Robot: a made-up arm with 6 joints. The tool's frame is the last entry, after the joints.
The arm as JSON. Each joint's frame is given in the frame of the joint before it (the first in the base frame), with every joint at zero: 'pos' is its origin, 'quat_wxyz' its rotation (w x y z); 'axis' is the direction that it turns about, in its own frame. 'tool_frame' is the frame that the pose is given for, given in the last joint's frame.
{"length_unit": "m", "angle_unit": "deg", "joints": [
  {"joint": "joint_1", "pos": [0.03, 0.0, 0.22], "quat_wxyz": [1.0, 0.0, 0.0, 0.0], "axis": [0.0, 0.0, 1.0]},
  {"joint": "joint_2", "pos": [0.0, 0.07, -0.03], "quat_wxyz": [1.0, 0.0, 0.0, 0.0], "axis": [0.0, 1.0, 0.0]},
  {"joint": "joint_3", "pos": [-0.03, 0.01, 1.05], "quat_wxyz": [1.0, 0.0, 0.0, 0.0], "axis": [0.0, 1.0, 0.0]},
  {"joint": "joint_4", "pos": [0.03, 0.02, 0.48], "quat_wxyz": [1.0, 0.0, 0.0, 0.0], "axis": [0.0, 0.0, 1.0]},
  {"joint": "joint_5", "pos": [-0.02, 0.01, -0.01], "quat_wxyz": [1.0, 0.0, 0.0, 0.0], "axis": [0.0, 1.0, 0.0]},
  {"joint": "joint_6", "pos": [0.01, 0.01, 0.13], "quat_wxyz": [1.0, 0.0, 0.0, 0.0], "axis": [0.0, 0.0, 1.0]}
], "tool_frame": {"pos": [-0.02, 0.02, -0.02], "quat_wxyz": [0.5, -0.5, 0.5, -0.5]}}
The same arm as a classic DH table. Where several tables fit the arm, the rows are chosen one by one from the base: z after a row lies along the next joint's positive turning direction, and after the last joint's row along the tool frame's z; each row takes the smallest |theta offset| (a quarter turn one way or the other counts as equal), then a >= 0, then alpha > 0; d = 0 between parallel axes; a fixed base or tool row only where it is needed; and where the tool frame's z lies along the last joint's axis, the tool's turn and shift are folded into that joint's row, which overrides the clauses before.
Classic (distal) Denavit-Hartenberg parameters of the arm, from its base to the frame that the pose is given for. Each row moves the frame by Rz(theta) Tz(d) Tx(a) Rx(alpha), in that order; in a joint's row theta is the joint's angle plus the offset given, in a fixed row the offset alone. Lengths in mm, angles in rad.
base (fixed): a 30; alpha 0; d 0; theta offset 0
joint_1: a 0; alpha -1.5708; d 190; theta offset 0
joint_2: a -1050.4; alpha 0; d 0; theta offset 1.5422
joint_3: a 30; alpha 1.5708; d 100; theta offset -1.5422
joint_4: a -20; alpha -1.5708; d 470; theta offset 0
joint_5: a 10; alpha 1.5708; d 20; theta offset 0
joint_6: a 20; alpha 1.5708; d 110; theta offset 1.5708
tool (fixed): a 0; alpha 0; d -20; theta offset 3.1416

